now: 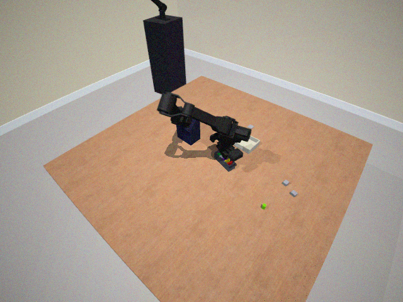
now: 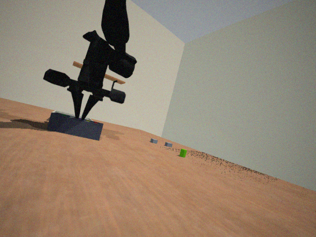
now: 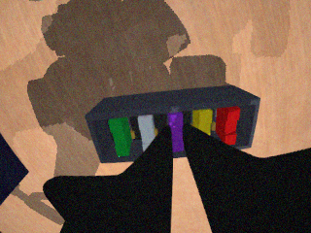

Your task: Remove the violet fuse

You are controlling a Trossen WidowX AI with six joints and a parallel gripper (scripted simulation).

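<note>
The white tray is 2 cm ahead of my gripper tip, 19 cm to the left of it and 3 cm below it. Round my gripper tip: violet fuse: 1 cm below.
</note>
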